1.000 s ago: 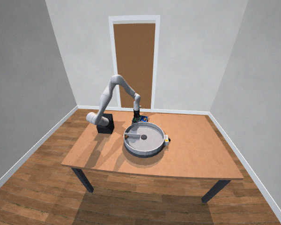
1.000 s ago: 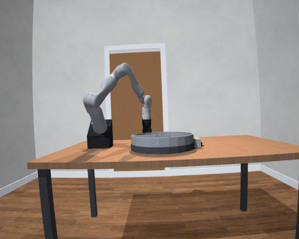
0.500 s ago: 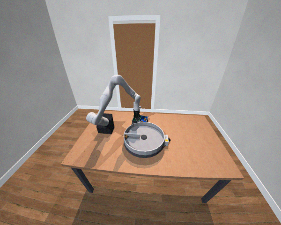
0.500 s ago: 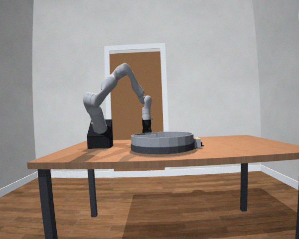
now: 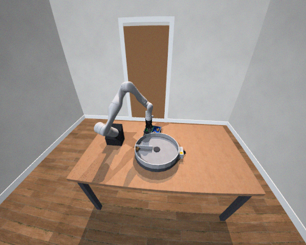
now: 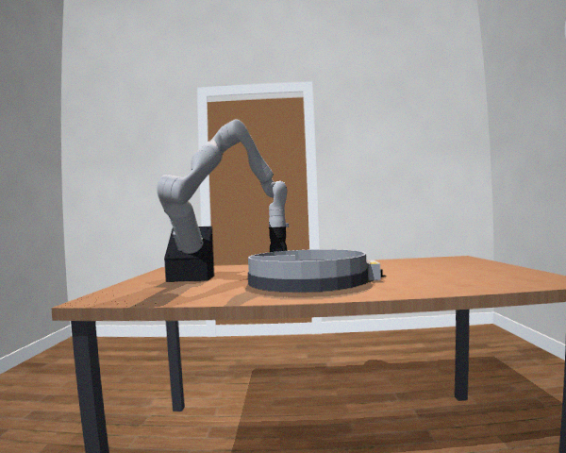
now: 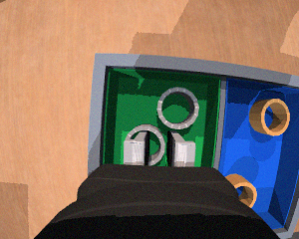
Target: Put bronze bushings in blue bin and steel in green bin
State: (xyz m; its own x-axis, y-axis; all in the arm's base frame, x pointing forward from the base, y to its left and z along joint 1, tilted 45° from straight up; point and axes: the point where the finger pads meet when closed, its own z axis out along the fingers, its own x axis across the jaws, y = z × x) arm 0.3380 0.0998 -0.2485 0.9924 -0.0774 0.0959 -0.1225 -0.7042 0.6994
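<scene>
Right now my hand is 4 cm short of the blue bin and 2 cm to the left of it. Round my hand: grey turntable: 11 cm ahead, 35 cm to the right, 2 cm above.
</scene>
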